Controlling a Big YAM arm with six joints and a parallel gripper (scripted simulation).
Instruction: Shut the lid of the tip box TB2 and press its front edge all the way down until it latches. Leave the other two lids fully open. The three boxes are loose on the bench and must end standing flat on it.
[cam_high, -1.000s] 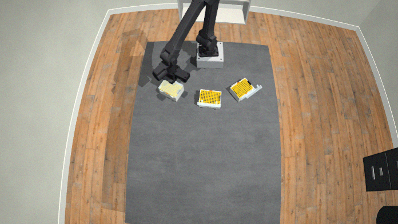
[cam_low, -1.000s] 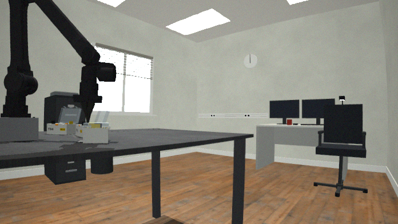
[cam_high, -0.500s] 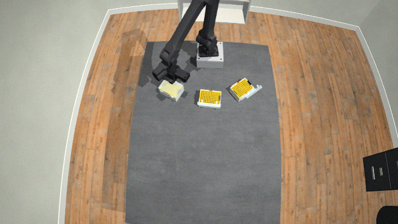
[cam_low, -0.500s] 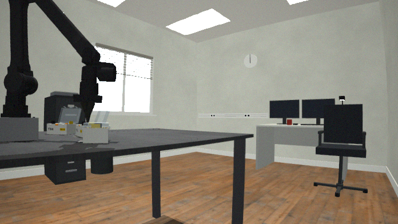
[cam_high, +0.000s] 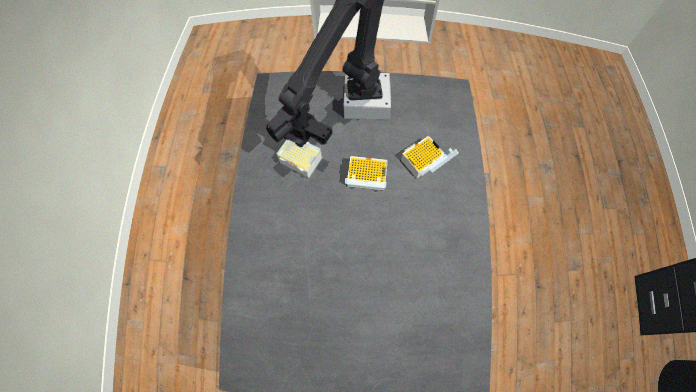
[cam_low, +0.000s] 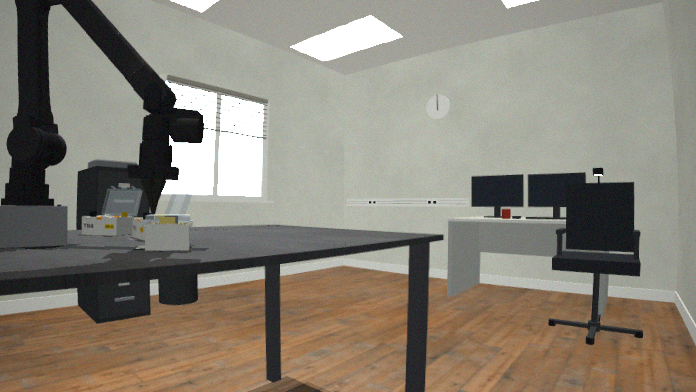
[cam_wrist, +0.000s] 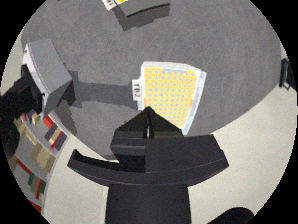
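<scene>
Right now the tip box is 40 mm below my hand, 30 mm ahead of it and 20 mm to the right of it.
</scene>
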